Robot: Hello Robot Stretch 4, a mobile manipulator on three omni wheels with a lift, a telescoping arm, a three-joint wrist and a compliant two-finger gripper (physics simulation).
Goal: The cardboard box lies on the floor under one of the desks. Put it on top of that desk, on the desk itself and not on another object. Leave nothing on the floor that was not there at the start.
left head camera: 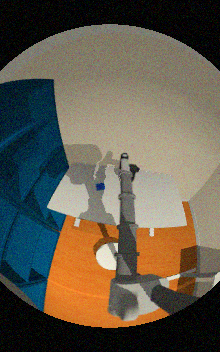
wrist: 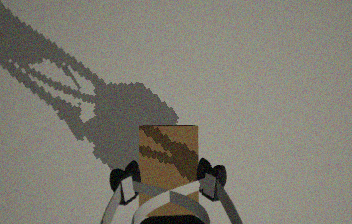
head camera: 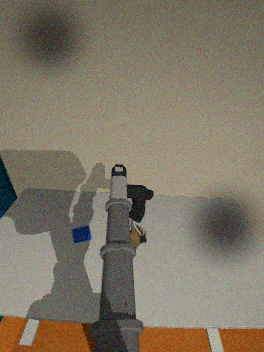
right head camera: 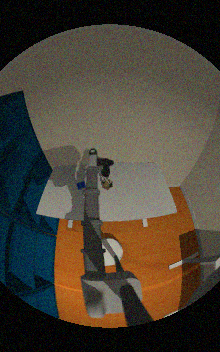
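Where they show: gripper, fingertip midpoint: (wrist: 168, 172) (head camera: 135, 238) (right head camera: 106, 184); robot's base, origin of the base link: (left head camera: 110, 255) (right head camera: 107, 250).
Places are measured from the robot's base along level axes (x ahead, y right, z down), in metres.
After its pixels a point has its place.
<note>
The brown cardboard box (wrist: 168, 160) @[x 0.688, y 0.098, z -0.763 m] (head camera: 135, 237) @[x 0.657, y 0.084, z -0.764 m] (right head camera: 107, 185) @[x 0.644, y 0.092, z -0.763 m] is held between the two black fingertips of my gripper (wrist: 168, 172) @[x 0.673, y 0.087, z -0.735 m], which is shut on it. In the wrist view the box is upright in the picture, with the white desk top (wrist: 280, 125) @[x 0.619, y 0.240, z -0.693 m] (head camera: 175, 280) @[x 0.472, y 0.257, z -0.692 m] (left head camera: 160, 205) @[x 0.520, y 0.467, z -0.692 m] (right head camera: 140, 197) @[x 0.503, y 0.411, z -0.693 m] below it. The gripper's shadow lies on the desk top close beside the box in that view. The exact height of the box over the desk cannot be told. In the head camera view the arm hides part of the gripper and box.
A small blue object (head camera: 81, 234) @[x 0.698, y -0.193, z -0.738 m] (left head camera: 100, 186) @[x 0.697, y -0.188, z -0.736 m] (right head camera: 81, 185) @[x 0.695, y -0.183, z -0.732 m] lies on the desk top, left of the arm. A tall blue shelf unit (left head camera: 61, 125) stands at the left. A beige wall (head camera: 150, 100) @[x 1.094, y 0.162, z -1.321 m] rises behind the desk. A round white object (left head camera: 106, 256) @[x -0.012, y -0.062, z -0.187 m] (right head camera: 114, 251) @[x -0.006, y 0.098, z -0.187 m] is on the orange floor (left head camera: 75, 280) @[x -0.535, y -0.469, z 0.028 m].
</note>
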